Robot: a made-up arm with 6 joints.
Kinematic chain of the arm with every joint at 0, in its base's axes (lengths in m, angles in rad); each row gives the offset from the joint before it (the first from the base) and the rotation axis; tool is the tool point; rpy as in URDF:
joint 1: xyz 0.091 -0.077 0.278 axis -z
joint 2: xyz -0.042 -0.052 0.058 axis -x
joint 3: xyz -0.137 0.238 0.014 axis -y
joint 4: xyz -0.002 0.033 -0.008 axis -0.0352 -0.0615 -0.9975
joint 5: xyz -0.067 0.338 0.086 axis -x
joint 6: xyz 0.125 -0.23 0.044 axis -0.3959 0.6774 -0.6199
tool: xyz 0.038 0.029 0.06 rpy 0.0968 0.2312 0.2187
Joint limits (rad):
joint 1: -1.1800..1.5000
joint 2: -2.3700..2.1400
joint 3: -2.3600..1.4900
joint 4: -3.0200..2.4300
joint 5: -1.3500..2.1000
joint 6: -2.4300..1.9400
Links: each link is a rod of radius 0.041 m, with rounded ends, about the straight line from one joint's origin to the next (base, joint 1, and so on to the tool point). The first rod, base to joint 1, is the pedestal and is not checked.
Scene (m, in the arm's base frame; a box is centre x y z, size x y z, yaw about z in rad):
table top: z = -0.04
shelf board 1: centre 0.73 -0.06 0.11 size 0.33 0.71 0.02 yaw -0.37
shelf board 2: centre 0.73 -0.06 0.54 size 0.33 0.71 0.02 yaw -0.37
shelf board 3: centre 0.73 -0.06 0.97 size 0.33 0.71 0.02 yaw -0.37
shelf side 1: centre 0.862 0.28 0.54 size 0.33 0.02 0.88 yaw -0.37
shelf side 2: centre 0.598 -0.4 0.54 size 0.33 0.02 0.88 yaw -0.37
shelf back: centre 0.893 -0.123 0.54 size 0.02 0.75 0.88 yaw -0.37
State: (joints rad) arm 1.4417 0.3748 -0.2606 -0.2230 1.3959 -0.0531
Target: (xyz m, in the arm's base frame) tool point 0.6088 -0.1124 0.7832
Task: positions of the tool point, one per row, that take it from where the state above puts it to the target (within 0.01 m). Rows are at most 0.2 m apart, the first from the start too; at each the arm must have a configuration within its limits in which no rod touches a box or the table.
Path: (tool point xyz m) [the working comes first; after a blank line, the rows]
Joints at the target: 1.5000 -0.3563 -0.3500 0.1788 1.5377 -0.0426
Straight joint move there: touches shelf board 2.

1: 0.6865 0.1592 0.3765
2: 0.5937 0.1948 0.3766
3: 0.4955 0.2176 0.3639
4: 0.5074 0.1557 0.5213
5: 0.4714 0.0704 0.6660
6: 0.3875 -0.0266 0.7832
7: 0.4609 -0.0500 0.7964
8: 0.5360 -0.0786 0.7965
9: 0.6088 -0.1124 0.7832

